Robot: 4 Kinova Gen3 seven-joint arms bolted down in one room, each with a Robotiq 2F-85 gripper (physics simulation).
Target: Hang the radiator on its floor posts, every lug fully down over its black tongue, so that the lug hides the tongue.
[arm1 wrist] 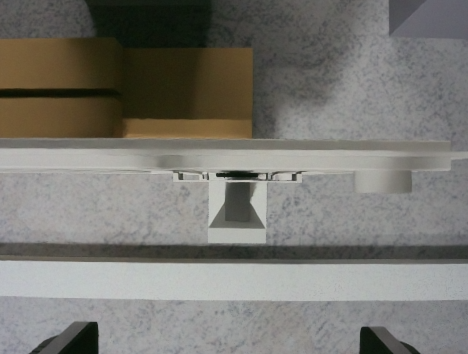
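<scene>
The white radiator [310, 162] runs across the arm1 wrist view as a long narrow panel, seen from above. A pale lug bracket [187, 177] is on its lower side in the view. A white floor post [236, 235] stands below the bracket's middle. A black tongue [237, 175] shows as a thin dark strip at the post's top, between the bracket's two halves; how deep the lug sits is hard to tell. A short white cylinder [383, 182] projects from the radiator at the right. The arm1 gripper [229, 345] is open and empty, apart from the radiator. The other grippers do not show.
A long white rail [235, 281] lies between the arm1 gripper and the post. Brown boxes [55, 65] and an open brown tray-like part [187, 82] are beyond the radiator. A grey block [435, 17] is at the top right, and a dark block's edge is at the top left.
</scene>
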